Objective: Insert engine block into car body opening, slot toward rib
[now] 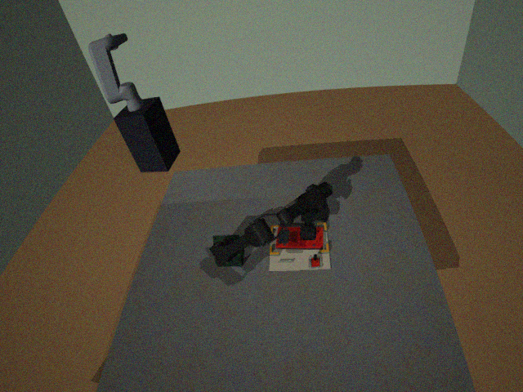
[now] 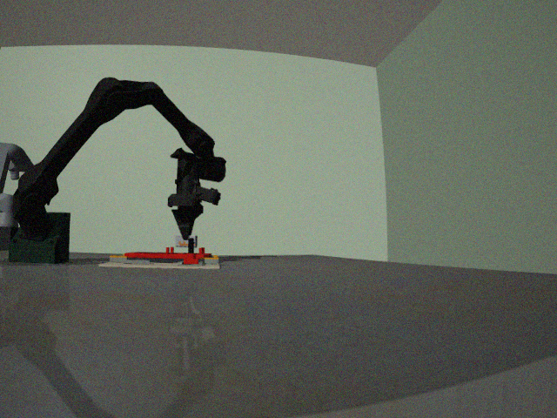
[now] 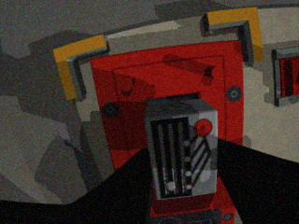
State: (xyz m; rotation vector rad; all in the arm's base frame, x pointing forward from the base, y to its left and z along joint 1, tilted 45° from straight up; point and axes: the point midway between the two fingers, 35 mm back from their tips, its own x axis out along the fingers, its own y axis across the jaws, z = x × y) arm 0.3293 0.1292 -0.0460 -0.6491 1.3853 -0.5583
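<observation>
Right now my gripper tip is 10 mm above the engine block.
</observation>
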